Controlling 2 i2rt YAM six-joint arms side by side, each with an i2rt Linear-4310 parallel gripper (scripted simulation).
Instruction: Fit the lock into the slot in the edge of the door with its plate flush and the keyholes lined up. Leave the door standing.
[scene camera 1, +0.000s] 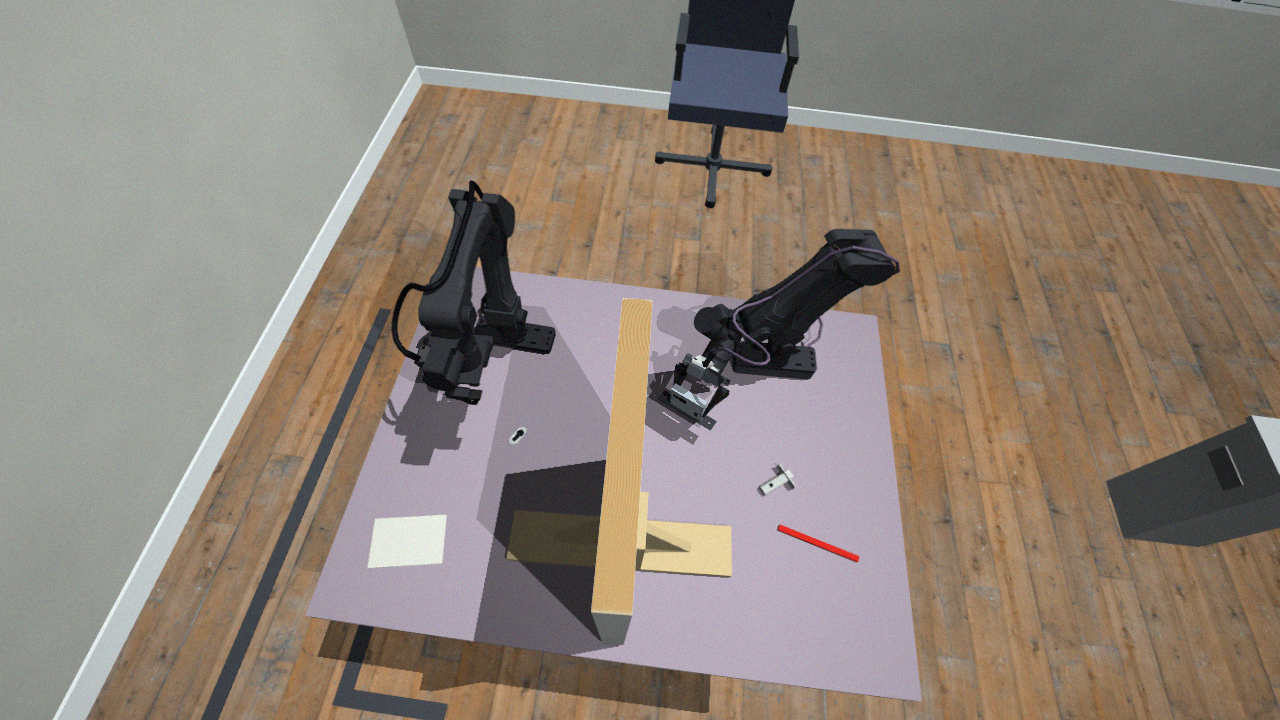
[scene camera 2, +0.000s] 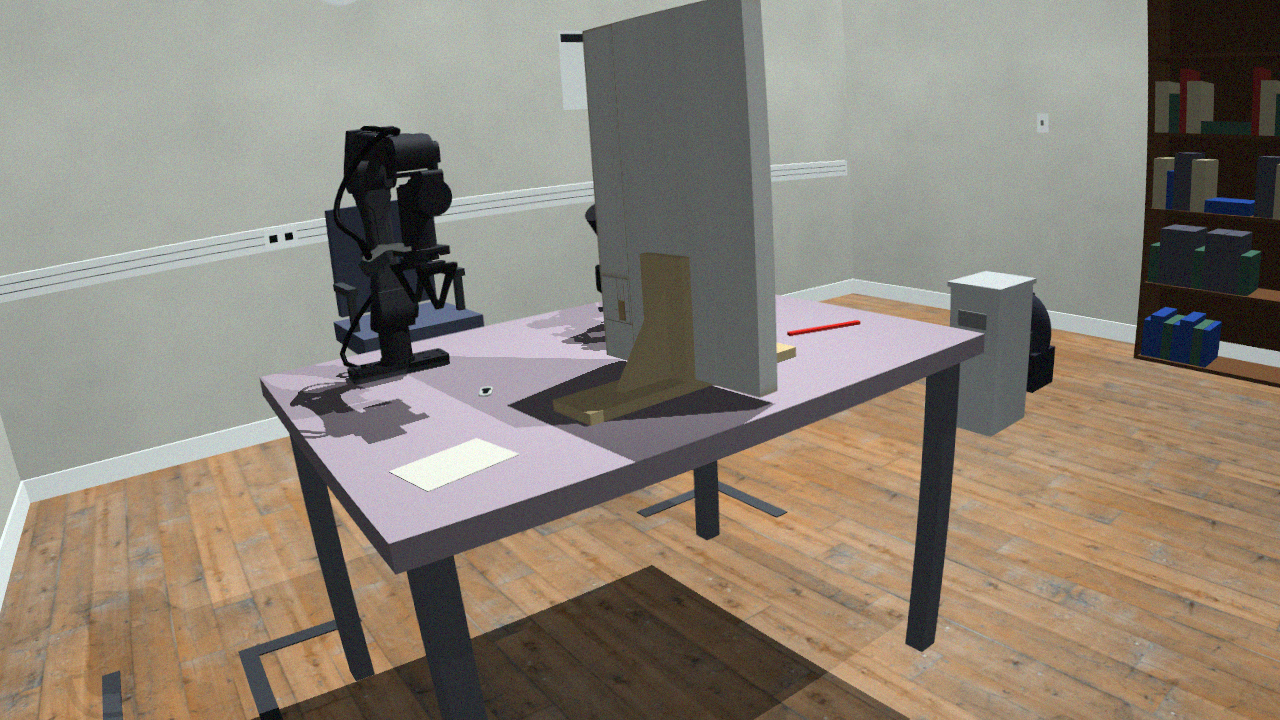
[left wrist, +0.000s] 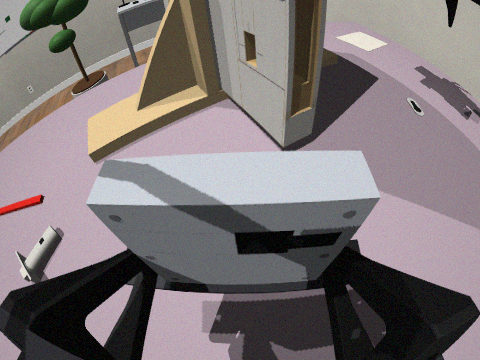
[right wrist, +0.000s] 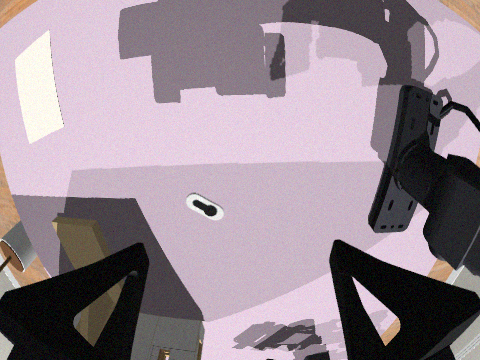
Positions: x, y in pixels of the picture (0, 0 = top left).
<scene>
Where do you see a door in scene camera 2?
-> At 677, 106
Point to a white sheet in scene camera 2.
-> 437, 470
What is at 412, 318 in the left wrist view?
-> My left gripper.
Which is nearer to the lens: the white sheet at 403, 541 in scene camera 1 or the door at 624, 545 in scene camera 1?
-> The door.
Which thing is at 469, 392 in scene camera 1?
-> My right gripper.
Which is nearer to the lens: the lock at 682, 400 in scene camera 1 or the door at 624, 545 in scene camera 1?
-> The door.
</scene>
